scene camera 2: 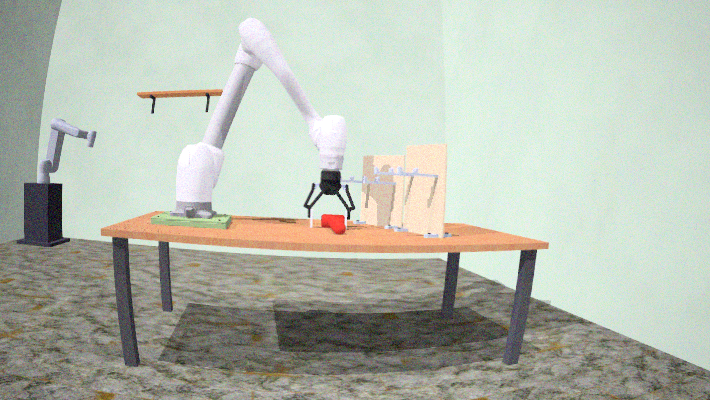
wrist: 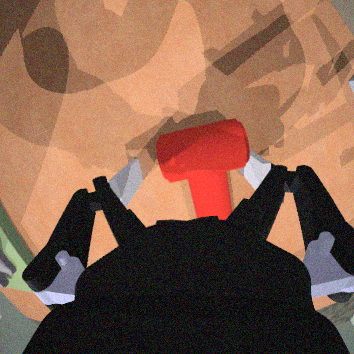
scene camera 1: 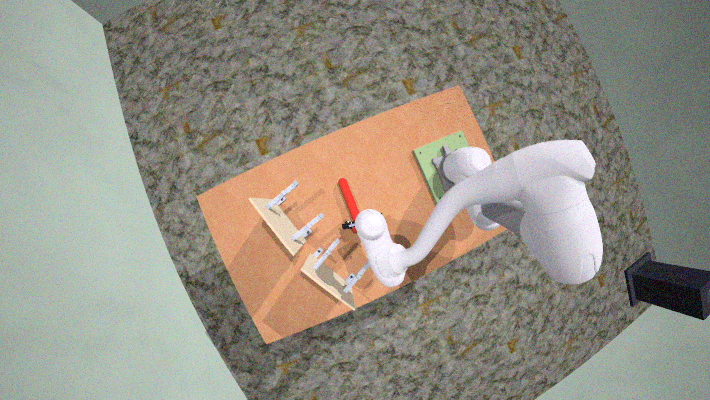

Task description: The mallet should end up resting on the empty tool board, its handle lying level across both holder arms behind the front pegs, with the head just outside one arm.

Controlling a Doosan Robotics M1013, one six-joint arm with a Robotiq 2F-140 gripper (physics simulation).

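Pixels of known places: gripper, between the fingertips: (scene camera 2: 328,228) (wrist: 188,163); arm's base, origin of its link: (scene camera 2: 193,215) (scene camera 1: 451,169).
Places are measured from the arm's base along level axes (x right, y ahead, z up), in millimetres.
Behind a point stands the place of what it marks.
Note:
The red mallet (scene camera 1: 348,197) @[z 17, x 68, y 557 mm] (scene camera 2: 332,221) @[z 10, x 64, y 540 mm] (wrist: 202,147) @[z 24, x -85, y 559 mm] lies flat on the table, its handle partly hidden by the gripper in the wrist view. My gripper (scene camera 1: 365,220) @[z -26, x -60, y 540 mm] (scene camera 2: 329,222) @[z -26, x -60, y 540 mm] (wrist: 188,163) @[z -26, x -60, y 540 mm] is open and points down, its fingertips low on either side of the mallet where handle and head meet. The right fingertip in the wrist view appears close to the head. Two upright pale tool boards stand on the table: one (scene camera 1: 281,225) @[z 183, x 65, y 863 mm] (scene camera 2: 429,200) @[z 100, x 115, y 878 mm] nearer scene camera 2, the other (scene camera 1: 312,267) @[z 167, x -147, y 816 mm] (scene camera 2: 395,165) @[z 228, x -156, y 812 mm] behind it. Each has two pale holder arms; no tool shows on either.
The wooden table (scene camera 1: 385,135) @[z -26, x 292, y 259 mm] (scene camera 2: 280,240) @[z -26, x 380, y 352 mm] carries the robot's base on a green plate (scene camera 1: 425,162) @[z -1, x 85, y 125 mm] (scene camera 2: 192,220) @[z -3, x 172, y 28 mm] (wrist: 15,250) @[z 0, x 26, y 153 mm]. The holder arms stick out towards the mallet side. A wall shelf (scene camera 2: 180,93) and a second small robot on a dark pedestal (scene camera 2: 43,212) stand beyond the table.

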